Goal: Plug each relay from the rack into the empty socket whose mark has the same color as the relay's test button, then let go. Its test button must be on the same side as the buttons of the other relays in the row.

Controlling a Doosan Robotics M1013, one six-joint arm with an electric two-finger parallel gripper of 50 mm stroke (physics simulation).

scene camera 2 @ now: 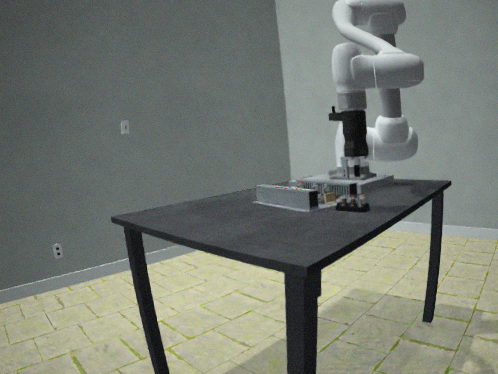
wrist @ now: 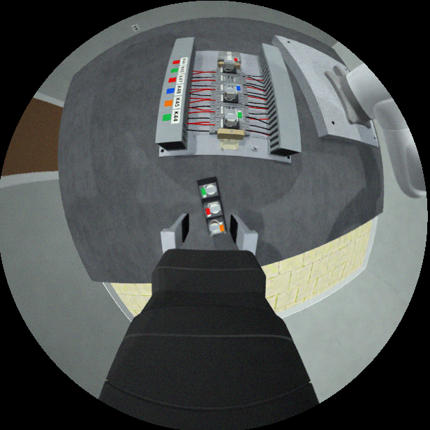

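Pixels of known places: gripper, between the fingertips: [scene camera 2: 351, 177]; arm's base, origin of its link: [scene camera 2: 353, 177].
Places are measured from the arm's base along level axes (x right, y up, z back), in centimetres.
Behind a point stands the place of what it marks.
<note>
The black rack [wrist: 207, 180] [scene camera 2: 352, 207] @(x -22.9, y -2.4, z -53.6 cm) holds three relays, slightly turned in the wrist view. The green-button relay [wrist: 210, 189] is farthest, the red-button relay [wrist: 214, 208] is in the middle, both with buttons left. The orange-button relay [wrist: 215, 226] is nearest, its button right. My gripper [wrist: 209, 222] [scene camera 2: 353, 170] @(x -22.4, y 6.7, z -52.3 cm) is open and empty, above table height; the orange-button relay shows between its fingers. The socket row holds relays with green [wrist: 231, 119], blue [wrist: 230, 93] and red [wrist: 229, 65] buttons, all on the right. Empty sockets lie between them, partly hidden.
A grey duct [wrist: 174, 100] [scene camera 2: 286, 196] @(x 1.8, y 0.1, z -53.5 cm) carries colored marks: green K44, orange K45, blue K46, then red, green, red. Another duct [wrist: 283, 100] stands right of the row. Red and black wires run to the sockets. The robot base plate [wrist: 312, 95] is farther right.
</note>
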